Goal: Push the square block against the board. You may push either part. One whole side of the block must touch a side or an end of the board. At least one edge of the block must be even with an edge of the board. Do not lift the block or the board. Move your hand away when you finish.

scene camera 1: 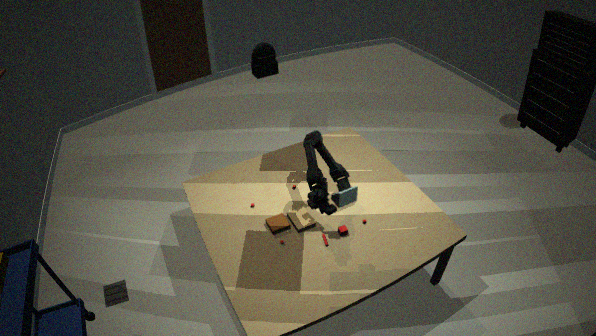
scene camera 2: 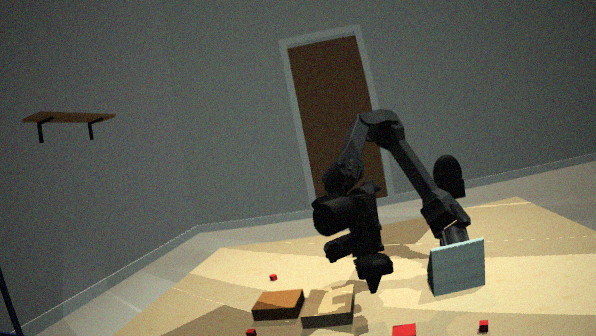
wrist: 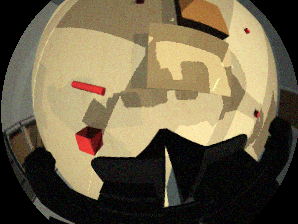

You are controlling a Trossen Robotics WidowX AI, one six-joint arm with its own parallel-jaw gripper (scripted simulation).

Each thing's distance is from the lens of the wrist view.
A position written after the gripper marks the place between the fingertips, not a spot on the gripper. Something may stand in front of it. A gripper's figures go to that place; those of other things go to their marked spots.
gripper [wrist: 163, 132]: 10 cm
tan board [wrist: 181, 58]: 13 cm
